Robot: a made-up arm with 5 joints.
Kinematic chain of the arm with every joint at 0, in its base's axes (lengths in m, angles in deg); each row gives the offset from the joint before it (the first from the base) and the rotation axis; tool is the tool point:
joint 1: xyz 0 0 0.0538 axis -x
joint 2: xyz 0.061 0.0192 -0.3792 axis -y
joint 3: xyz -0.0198 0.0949 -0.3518 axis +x
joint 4: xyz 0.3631 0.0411 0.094 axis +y
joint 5: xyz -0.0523 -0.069 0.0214 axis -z
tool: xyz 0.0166 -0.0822 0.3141
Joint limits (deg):
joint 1: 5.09..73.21
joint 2: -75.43..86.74
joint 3: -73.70..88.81
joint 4: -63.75..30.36
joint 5: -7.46..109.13
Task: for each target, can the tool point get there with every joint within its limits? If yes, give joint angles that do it. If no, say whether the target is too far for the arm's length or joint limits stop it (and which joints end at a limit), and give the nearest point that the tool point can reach.
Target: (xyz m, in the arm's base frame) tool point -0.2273 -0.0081 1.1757
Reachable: no: joint limits stop it (at a limit: joint 1, joint 2, joint 4) | nearest point 0.2122 -0.0604 0.3258 | short by 0.958 m
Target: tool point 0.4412 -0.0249 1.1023
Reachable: no: joint limits stop it (at a limit: joint 1, joint 2, joint 4) | nearest point 0.4324 -0.0743 0.3784 | short by 0.726 m
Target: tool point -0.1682 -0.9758 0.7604
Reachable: no: joint limits stop it (at a limit: joint 1, joint 2) | nearest point -0.1817 -0.8395 0.1583 | short by 0.617 m
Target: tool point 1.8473 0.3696 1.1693
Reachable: no: too far | nearest point 0.6350 -0.1205 0.3144 | short by 1.562 m
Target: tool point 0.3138 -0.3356 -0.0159
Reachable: yes | joints 27.64 54.84 44.86 4.83 41.28
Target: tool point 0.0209 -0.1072 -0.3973
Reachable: yes | joints 27.51 -54.72 -18.99 -43.62 52.22
